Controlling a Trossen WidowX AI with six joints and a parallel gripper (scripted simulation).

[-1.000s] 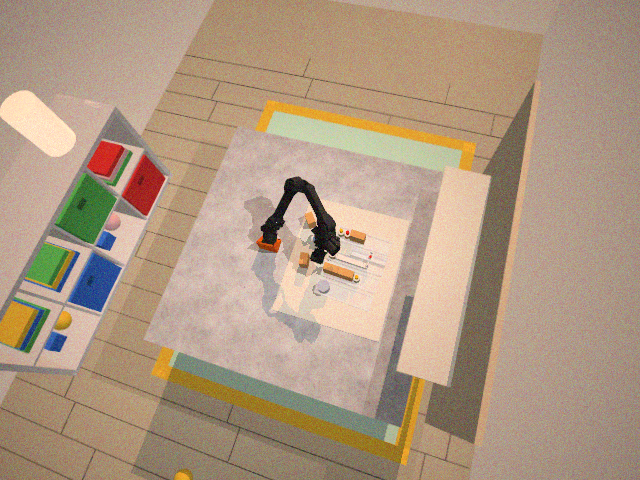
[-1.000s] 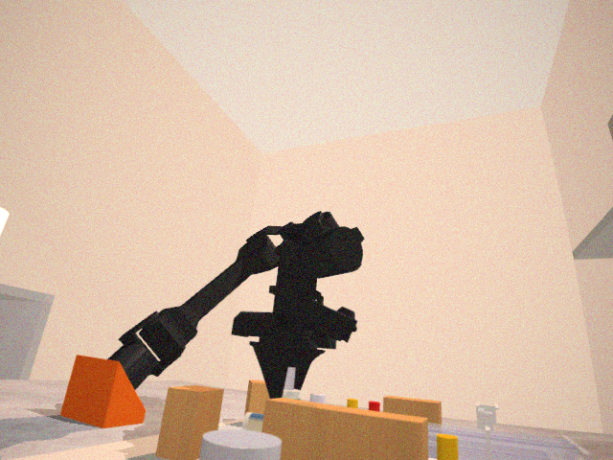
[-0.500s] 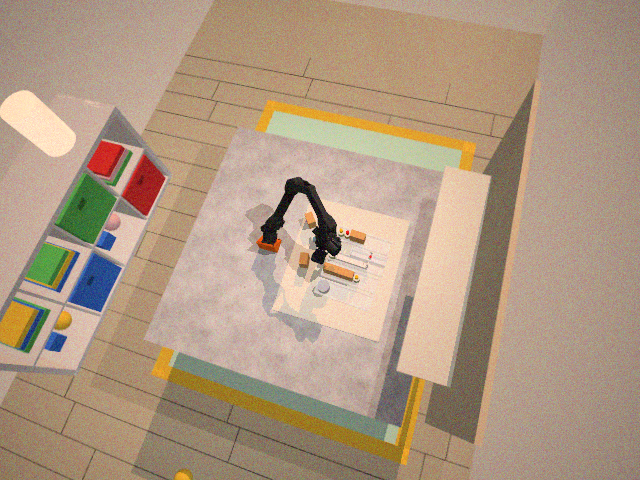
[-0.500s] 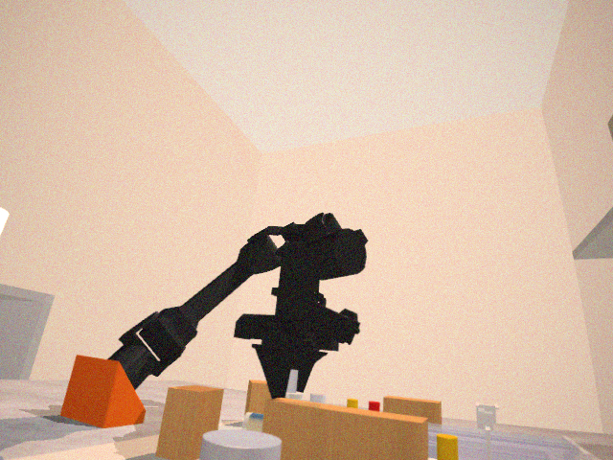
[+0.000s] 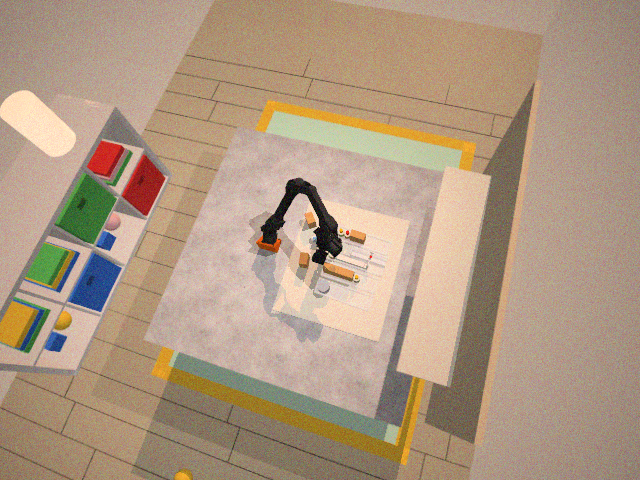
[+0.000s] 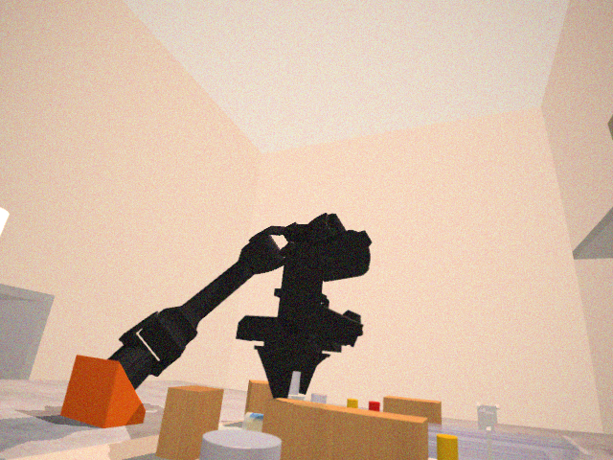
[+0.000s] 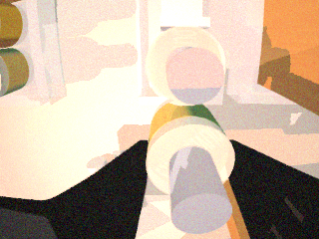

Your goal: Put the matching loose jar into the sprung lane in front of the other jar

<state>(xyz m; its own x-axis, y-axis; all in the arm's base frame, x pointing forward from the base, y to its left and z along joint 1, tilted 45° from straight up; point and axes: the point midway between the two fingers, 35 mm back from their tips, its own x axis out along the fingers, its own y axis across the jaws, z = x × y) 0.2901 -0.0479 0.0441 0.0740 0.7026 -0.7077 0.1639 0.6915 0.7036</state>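
My gripper tip is 190 mm short of the lane rack and 40 mm above it. From my gripper tip the other things lie so: grey cylinder: 180 mm to the right, 30 mm below, 30 mm ahead.
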